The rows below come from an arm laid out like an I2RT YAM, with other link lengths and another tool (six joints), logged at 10 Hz.
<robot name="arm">
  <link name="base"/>
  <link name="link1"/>
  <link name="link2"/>
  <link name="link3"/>
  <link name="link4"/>
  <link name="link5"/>
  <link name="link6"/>
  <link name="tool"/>
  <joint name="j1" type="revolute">
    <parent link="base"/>
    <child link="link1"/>
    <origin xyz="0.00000 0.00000 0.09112"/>
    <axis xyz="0 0 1"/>
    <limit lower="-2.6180" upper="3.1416"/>
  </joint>
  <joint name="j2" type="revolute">
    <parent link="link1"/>
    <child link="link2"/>
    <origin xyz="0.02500 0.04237 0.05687" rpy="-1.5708 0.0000 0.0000"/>
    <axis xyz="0 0 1"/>
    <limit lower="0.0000" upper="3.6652"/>
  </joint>
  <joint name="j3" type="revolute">
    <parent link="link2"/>
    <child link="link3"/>
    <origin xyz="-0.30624 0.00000 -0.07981" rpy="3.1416 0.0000 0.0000"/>
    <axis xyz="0 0 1"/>
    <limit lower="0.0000" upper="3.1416"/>
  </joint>
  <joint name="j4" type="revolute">
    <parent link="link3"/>
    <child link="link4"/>
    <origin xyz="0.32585 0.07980 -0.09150"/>
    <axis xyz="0 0 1"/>
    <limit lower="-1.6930" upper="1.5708"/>
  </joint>
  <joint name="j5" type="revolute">
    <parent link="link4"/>
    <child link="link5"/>
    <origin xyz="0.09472 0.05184 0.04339" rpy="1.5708 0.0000 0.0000"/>
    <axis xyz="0 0 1"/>
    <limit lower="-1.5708" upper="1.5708"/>
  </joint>
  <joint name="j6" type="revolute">
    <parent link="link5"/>
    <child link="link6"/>
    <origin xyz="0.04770 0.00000 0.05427" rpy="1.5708 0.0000 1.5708"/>
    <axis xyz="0 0 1"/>
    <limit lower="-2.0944" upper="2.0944"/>
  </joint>
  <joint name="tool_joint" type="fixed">
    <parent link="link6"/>
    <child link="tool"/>
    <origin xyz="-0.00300 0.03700 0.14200" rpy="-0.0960 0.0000 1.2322"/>
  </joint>
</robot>
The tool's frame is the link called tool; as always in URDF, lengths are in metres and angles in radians.
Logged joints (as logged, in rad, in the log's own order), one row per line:
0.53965 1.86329 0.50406 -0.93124 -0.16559 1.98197
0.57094 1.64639 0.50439 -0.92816 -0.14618 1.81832
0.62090 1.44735 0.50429 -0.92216 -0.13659 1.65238
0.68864 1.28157 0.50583 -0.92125 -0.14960 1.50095
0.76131 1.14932 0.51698 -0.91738 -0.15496 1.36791
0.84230 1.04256 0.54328 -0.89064 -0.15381 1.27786
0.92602 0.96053 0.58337 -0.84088 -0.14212 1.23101
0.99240 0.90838 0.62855 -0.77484 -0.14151 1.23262
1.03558 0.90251 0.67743 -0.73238 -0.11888 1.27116
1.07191 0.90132 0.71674 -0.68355 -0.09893 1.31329
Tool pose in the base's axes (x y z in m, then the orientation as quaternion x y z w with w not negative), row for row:
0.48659 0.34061 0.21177 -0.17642 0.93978 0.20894 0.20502
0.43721 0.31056 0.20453 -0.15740 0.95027 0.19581 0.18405
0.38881 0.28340 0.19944 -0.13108 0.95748 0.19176 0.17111
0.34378 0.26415 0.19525 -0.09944 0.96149 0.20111 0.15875
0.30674 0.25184 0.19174 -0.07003 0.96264 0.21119 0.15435
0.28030 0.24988 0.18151 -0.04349 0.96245 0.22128 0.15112
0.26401 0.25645 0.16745 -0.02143 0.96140 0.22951 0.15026
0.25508 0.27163 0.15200 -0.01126 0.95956 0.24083 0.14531
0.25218 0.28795 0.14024 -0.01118 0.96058 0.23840 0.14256
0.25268 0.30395 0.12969 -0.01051 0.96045 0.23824 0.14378
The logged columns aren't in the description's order. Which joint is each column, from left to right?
Columns, left to right: j6, j3, j1, j4, j5, j2.
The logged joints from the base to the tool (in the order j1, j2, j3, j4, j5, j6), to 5 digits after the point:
0.50406 1.98197 1.86329 -0.93124 -0.16559 0.53965
0.50439 1.81832 1.64639 -0.92816 -0.14618 0.57094
0.50429 1.65238 1.44735 -0.92216 -0.13659 0.62090
0.50583 1.50095 1.28157 -0.92125 -0.14960 0.68864
0.51698 1.36791 1.14932 -0.91738 -0.15496 0.76131
0.54328 1.27786 1.04256 -0.89064 -0.15381 0.84230
0.58337 1.23101 0.96053 -0.84088 -0.14212 0.92602
0.62855 1.23262 0.90838 -0.77484 -0.14151 0.99240
0.67743 1.27116 0.90251 -0.73238 -0.11888 1.03558
0.71674 1.31329 0.90132 -0.68355 -0.09893 1.07191

